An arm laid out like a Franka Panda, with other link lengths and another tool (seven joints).
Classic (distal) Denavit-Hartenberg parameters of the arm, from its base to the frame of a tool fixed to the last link. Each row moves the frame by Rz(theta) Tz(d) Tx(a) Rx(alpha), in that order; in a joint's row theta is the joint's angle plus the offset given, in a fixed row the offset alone. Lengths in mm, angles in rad.
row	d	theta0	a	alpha
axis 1	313	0	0	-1.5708
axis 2	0	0	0	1.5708
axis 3	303.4	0	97.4	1.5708
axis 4	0	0	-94	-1.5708
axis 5	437.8	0	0	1.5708
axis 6	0	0	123.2	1.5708
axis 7	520	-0.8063	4.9	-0.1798
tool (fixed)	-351.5	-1.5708	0	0
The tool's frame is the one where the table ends.
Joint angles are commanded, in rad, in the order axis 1, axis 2, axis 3, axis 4, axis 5, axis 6, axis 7. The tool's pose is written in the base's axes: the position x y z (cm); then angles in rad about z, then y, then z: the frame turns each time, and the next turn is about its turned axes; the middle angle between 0 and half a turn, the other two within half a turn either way. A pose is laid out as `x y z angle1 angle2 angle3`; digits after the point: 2 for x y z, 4 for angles.
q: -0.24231 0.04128 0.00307 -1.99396 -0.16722 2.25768 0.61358
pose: 68.32 -11.35 34.72 -1.0739 2.7308 0.4684
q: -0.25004 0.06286 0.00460 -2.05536 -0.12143 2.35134 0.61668
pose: 68.17 -11.19 31.33 -0.9971 2.7575 0.5729
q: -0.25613 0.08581 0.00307 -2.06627 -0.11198 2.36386 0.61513
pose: 67.95 -11.60 29.36 -1.0296 2.7789 0.5486
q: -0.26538 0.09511 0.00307 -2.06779 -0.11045 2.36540 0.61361
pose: 67.80 -12.21 28.66 -1.0538 2.7863 0.5319
